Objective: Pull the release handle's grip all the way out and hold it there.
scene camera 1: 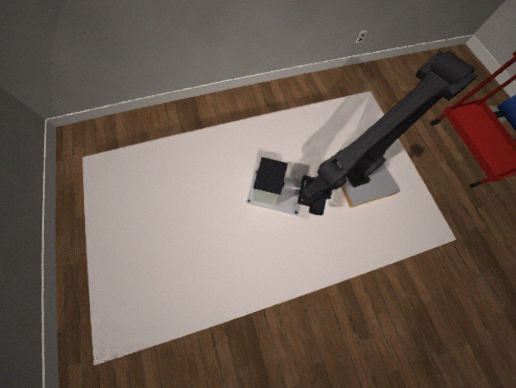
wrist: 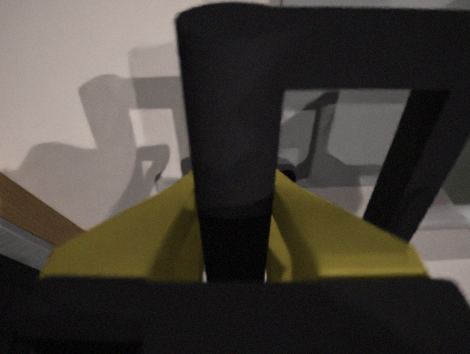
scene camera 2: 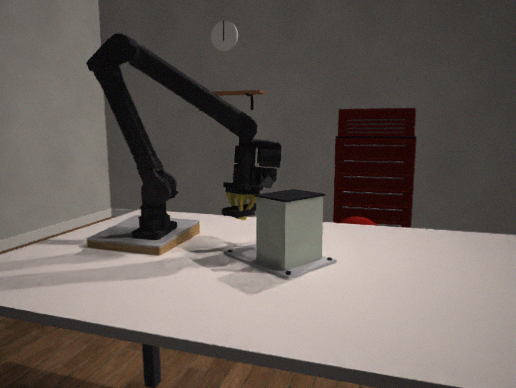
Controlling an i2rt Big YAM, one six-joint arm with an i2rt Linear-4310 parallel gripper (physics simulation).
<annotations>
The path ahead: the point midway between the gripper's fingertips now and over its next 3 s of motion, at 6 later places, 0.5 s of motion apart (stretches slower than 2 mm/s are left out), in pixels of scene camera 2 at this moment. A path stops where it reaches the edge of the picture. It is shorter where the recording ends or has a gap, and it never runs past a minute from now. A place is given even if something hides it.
My gripper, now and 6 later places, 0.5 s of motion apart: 240, 219; 240, 219; 242, 220; 240, 219; 245, 220; 246, 221; 240, 194
</annotations>
